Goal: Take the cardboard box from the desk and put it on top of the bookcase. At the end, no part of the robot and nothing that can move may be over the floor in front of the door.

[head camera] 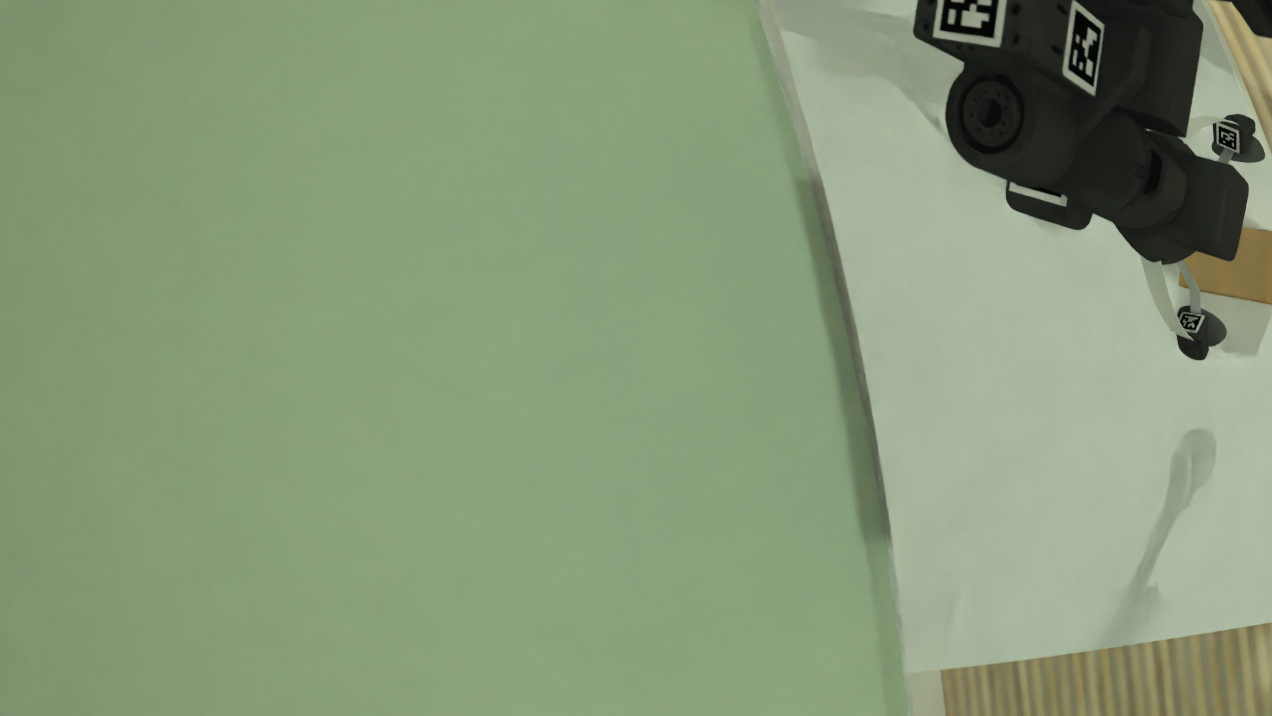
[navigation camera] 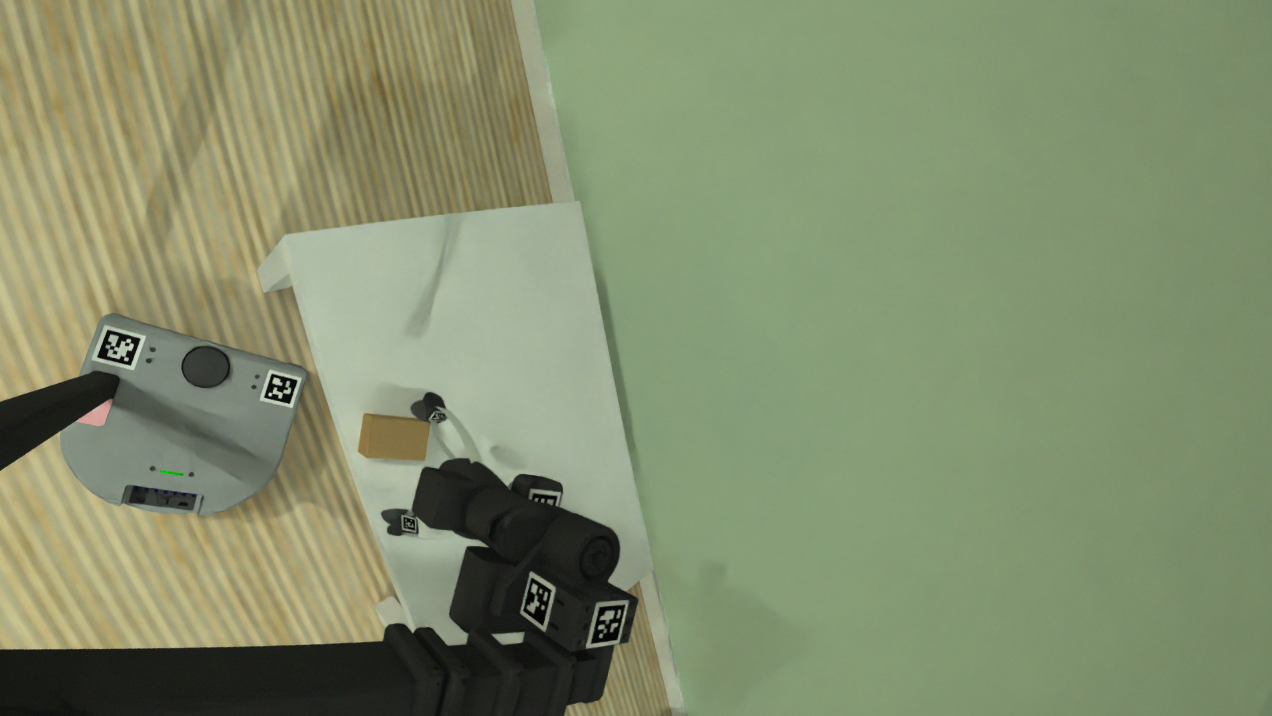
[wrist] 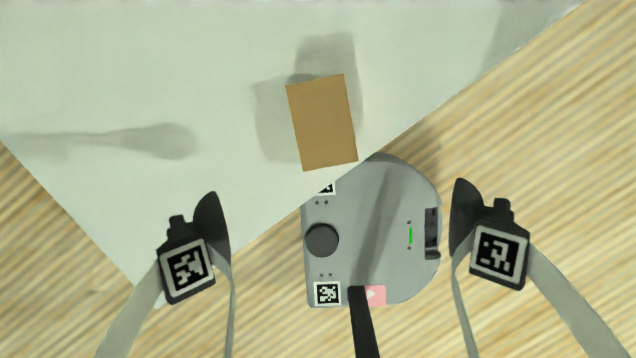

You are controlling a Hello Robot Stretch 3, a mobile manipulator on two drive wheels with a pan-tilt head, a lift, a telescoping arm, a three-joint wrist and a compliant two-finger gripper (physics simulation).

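Where they show: gripper, fingertip midpoint: (navigation camera: 408, 460); robot's base, link origin: (navigation camera: 205, 364).
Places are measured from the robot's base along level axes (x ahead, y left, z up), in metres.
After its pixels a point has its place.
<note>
The cardboard box (head camera: 1250, 271) @[y -0.234, x -0.013, z 0.500 m] (navigation camera: 396, 437) @[y -0.256, x -0.014, z 0.500 m] (wrist: 322, 122) is a plain brown block. It rests on the white desk (head camera: 1023, 400) @[y -0.464, x 0.182, z 0.450 m] (navigation camera: 498, 293) @[y -0.376, x 0.269, z 0.450 m] (wrist: 100, 60), close to the edge beside the robot's base. My gripper (head camera: 1214, 235) @[y -0.218, x -0.022, z 0.664 m] (navigation camera: 413, 464) @[y -0.218, x -0.022, z 0.664 m] (wrist: 335, 211) @[y -0.218, x -0.022, z 0.664 m] is open and empty. It points down and hangs above the desk, higher than the box, with its fingers wide apart and not touching it. In the head view the wrist hides part of the box. The bookcase and the door do not show.
The robot's grey base (navigation camera: 258, 426) @[y -0.113, x -0.080, z 0.160 m] (wrist: 370, 200) stands on the striped wooden floor (navigation camera: 133, 177) @[y 0.232, x 0.307, z 0.000 m] (wrist: 550, 150) by the desk's edge. The dark arm (navigation camera: 222, 680) @[y -0.024, x -0.082, z 1.006 m] reaches across the desk. A green wall (head camera: 400, 355) @[y -0.987, x 0.309, z 0.864 m] (navigation camera: 890, 311) @[y -0.909, x 0.422, z 0.952 m] runs along the desk's far side.
</note>
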